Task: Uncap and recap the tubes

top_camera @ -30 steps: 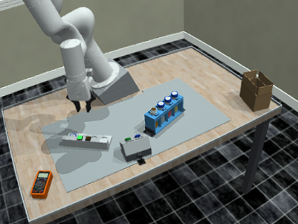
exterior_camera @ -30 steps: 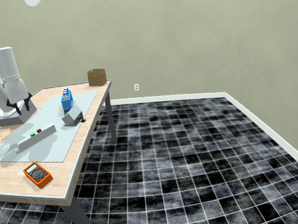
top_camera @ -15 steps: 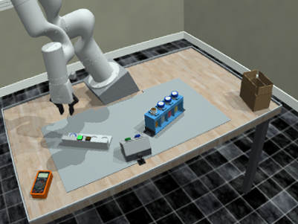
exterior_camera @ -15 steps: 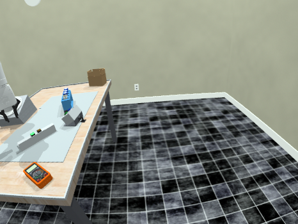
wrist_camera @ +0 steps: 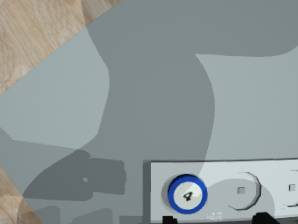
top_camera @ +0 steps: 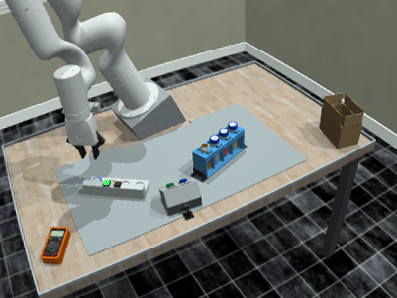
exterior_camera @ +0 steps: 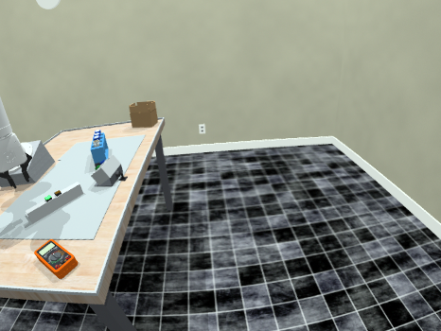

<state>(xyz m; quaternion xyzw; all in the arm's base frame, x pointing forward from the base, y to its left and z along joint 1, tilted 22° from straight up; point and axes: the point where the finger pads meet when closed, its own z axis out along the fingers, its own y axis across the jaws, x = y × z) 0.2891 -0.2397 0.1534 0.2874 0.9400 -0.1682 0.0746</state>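
The blue-and-white cap is 130 mm below my hand. Round my hand: green key: 210 mm to the left, 200 mm ahead, 80 mm below; blue key: 250 mm to the left, 200 mm ahead, 80 mm below; key housing: 230 mm to the left, 220 mm ahead, 90 mm below.
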